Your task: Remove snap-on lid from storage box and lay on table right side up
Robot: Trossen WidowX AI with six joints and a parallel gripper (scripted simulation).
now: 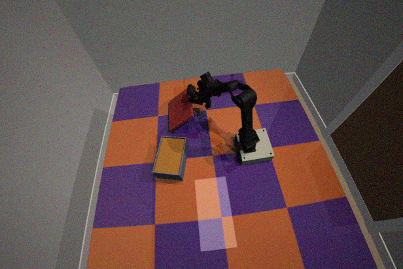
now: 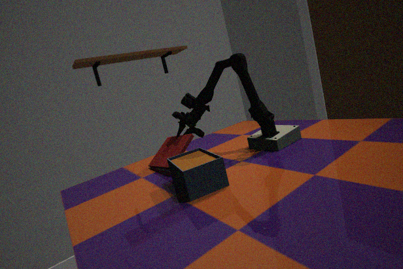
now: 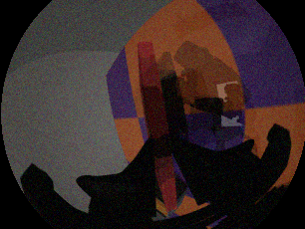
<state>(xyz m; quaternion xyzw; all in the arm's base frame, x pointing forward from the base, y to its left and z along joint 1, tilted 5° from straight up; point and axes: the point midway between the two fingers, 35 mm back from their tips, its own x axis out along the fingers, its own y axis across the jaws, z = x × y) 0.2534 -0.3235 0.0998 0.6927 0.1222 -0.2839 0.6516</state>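
Right now my gripper tip is 70 mm short of the red lid, 40 mm above it and 10 mm to the right of it. Also, from my gripper tip: storage box 320 mm to the left, 140 mm ahead, 70 mm below.
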